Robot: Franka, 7 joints.
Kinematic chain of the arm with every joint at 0, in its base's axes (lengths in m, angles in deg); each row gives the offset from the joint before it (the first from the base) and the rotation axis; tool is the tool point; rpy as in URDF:
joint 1: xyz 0 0 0.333 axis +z
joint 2: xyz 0 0 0 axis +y
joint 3: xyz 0 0 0.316 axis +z
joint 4: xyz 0.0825 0 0 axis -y
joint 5: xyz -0.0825 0 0.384 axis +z
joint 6: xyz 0 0 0 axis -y
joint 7: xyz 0.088 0 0 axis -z
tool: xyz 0 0 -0.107 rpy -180 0 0
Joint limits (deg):
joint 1: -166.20..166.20
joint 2: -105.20..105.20
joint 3: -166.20..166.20
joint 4: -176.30..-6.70
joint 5: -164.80..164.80
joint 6: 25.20..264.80
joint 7: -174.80..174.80
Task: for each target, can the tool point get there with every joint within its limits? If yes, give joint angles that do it. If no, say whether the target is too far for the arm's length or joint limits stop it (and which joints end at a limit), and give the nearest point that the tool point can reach.
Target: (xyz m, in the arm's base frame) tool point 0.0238 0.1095 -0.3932
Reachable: no: joint limits stop it (at a limit: joint 2) | nearest point 0.0274 0.1259 -0.3378 | short by 0.058 m
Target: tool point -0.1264 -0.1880 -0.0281
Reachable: yes | joints -50.96 65.96 -26.42 -148.29 -73.53 125.21 92.93
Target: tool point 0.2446 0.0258 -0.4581
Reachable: no: joint limits stop it (at a limit: joint 2) | nearest point 0.2504 0.0264 -0.3598 | short by 0.098 m
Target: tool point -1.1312 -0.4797 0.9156
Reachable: no: too far | nearest point -0.7137 -0.3026 0.7006 | short by 0.502 m
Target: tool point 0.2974 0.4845 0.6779
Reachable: yes | joints 54.80 -6.35 0.59 -111.48 -22.00 175.97 137.72
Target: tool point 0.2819 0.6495 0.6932
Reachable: yes | joints 110.69 52.63 -90.77 -57.17 31.09 116.94 -99.47
